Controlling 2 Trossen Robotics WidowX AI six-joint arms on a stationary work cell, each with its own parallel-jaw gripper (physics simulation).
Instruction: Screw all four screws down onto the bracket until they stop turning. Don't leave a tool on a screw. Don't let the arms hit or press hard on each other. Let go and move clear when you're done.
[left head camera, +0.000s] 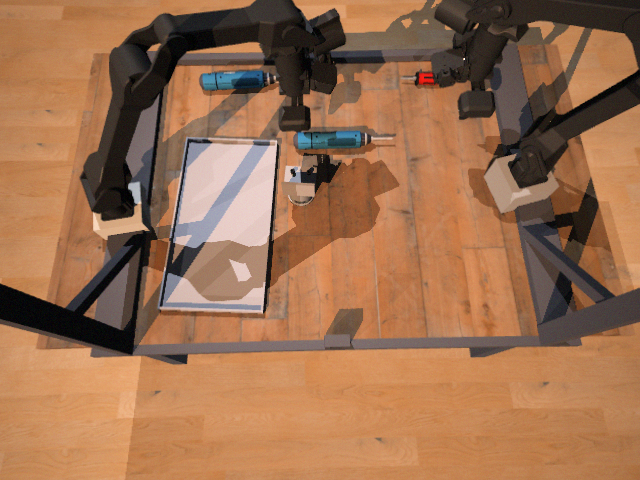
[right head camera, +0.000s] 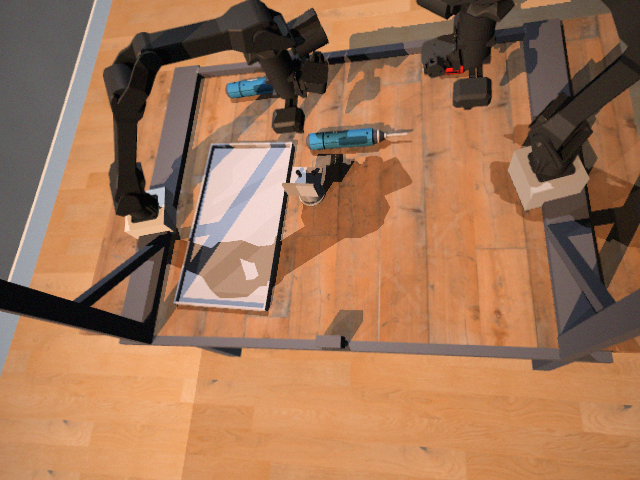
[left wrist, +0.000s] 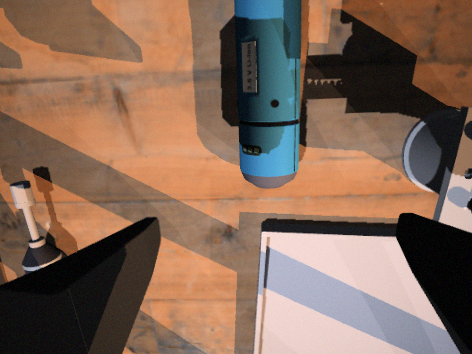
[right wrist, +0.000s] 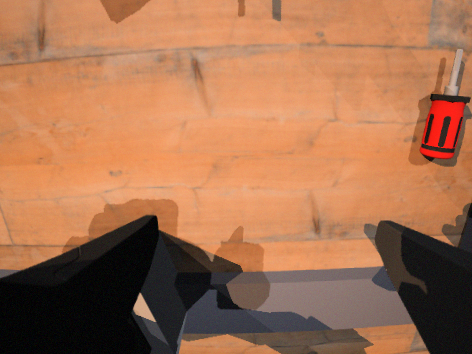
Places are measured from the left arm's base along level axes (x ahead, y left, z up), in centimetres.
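Pixels of known places: left gripper, fingertip midpoint: (right head camera: 303, 114) (left wrist: 278, 227); right gripper, fingertip midpoint: (left head camera: 459, 100) (right wrist: 268, 229); left arm's base, origin of the base link: (left head camera: 117, 205) (right head camera: 145, 209); right arm's base, origin of the base link: (left head camera: 527, 172) (right head camera: 550, 164).
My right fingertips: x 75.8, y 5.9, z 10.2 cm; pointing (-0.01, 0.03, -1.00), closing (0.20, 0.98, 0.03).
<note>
Ahead of a thing's pixels: the offset from my right fingertips to its top centre. "pt": to the spot under its first point.
A pale bracket (left head camera: 305, 190) (right head camera: 305, 190) (left wrist: 450, 212) stands on a round base right of the tray. Dark screw heads show on its shaded top; how deep they sit cannot be told. A blue electric screwdriver @[dx -23.6, dy +3.9, dz -11.7 cm] (left head camera: 330, 140) (right head camera: 343, 138) (left wrist: 267, 105) lies just behind the bracket, its bit pointing right. A second blue screwdriver @[dx -44.0, dy +25.7, dz -11.7 cm] (left head camera: 235, 80) (right head camera: 248, 87) (left wrist: 42, 257) lies at the back left. My left gripper (left wrist: 278, 227) is open and empty above the table near the tray's back corner, apart from the nearer screwdriver. My right gripper (right wrist: 268, 229) is open and empty at the back right.
A white tray @[dx -54.6, dy -11.1, dz -14.2 cm] (left head camera: 271, 227) (right head camera: 281, 222) (left wrist: 265, 260) lies left of the bracket. A red screwdriver @[dx -0.7, dy +18.4, dz -12.9 cm] (left head camera: 425, 78) (right head camera: 454, 70) (right wrist: 444, 127) lies at the back right, partly covered by the right arm in the head views. A grey frame @[pt dx -13.5, dy -46.3, dz -15.8 cm] (left head camera: 439, 341) (right head camera: 439, 348) edges the table.
</note>
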